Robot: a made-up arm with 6 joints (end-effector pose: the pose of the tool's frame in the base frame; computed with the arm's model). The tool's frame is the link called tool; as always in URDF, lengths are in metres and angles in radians.
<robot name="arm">
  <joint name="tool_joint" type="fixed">
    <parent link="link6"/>
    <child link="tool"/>
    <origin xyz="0.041 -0.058 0.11" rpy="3.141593 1.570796 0"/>
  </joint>
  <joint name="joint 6" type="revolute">
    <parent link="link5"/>
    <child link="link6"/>
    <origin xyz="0.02 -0.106 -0.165" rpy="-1.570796 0 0"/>
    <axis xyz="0 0 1"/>
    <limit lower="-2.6" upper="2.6"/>
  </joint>
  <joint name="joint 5" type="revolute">
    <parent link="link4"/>
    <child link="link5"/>
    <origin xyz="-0.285 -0.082 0.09" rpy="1.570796 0 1.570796"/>
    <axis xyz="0 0 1"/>
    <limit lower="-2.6" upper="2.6"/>
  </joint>
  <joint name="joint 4" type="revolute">
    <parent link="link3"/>
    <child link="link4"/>
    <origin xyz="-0.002 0.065 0.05" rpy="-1.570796 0 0"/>
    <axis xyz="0 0 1"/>
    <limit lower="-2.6" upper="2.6"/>
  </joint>
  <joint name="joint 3" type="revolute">
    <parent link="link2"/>
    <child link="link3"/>
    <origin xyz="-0.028 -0.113 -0.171" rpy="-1.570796 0 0"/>
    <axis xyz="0 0 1"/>
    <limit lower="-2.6" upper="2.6"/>
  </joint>
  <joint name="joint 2" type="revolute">
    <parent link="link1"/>
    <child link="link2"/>
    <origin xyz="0.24 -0.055 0.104" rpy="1.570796 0 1.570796"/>
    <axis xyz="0 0 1"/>
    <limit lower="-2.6" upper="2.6"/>
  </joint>
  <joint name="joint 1" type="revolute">
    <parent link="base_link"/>
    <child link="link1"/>
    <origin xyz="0 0 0.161"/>
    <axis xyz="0 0 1"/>
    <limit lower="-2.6" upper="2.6"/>
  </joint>
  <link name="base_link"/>
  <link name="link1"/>
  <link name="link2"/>
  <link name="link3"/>
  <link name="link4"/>
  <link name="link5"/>
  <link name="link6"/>
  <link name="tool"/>
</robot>
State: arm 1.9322 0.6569 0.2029 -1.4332 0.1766 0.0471
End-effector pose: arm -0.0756 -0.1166 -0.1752 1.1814 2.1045 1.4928
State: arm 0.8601 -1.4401 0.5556 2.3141 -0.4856 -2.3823
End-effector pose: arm -0.3206 -0.1174 0.0735 -1.7177 0.3064 1.1214
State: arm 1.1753 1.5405 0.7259 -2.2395 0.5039 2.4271
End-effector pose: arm -0.5132 -0.0468 0.3122 1.8982 -0.2486 1.3641
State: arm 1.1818 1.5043 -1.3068 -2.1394 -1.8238 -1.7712
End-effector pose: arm -0.3127 0.3229 0.4411 0.6530 -1.9777 -1.7639
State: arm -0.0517 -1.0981 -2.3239 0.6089 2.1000 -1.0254
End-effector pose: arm -0.0155 0.2655 0.1320 -2.1268 0.8008 2.0464
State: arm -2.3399 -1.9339 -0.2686 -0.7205 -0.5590 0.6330
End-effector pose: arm -0.1008 0.2727 0.6792 -1.7627 1.5282 -1.3596
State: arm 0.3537 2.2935 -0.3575 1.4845 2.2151 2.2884
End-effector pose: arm 0.0851 -0.4625 0.0275 -0.5548 -0.0121 3.0009
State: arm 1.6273 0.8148 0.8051 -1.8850 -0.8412 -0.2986
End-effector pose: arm -0.2134 -0.0795 -0.0910 1.7713 2.2546 0.1077
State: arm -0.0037 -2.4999 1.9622 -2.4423 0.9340 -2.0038
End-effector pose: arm -0.1258 -0.1250 0.7520 -1.1041 0.3363 2.7173
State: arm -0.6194 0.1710 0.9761 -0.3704 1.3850 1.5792
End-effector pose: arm -0.0183 -0.6142 0.0095 -1.1398 0.4775 1.4629
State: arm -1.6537 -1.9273 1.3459 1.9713 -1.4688 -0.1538
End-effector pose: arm 0.2341 0.1455 0.2489 0.2243 0.6538 1.8737
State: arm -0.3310 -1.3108 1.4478 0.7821 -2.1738 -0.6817
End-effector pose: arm 0.2951 0.0600 0.5197 0.9317 -0.0142 2.2016
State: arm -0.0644 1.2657 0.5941 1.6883 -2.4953 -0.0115
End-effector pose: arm -0.1437 -0.3283 0.4050 -0.2132 -3.0146 0.6291
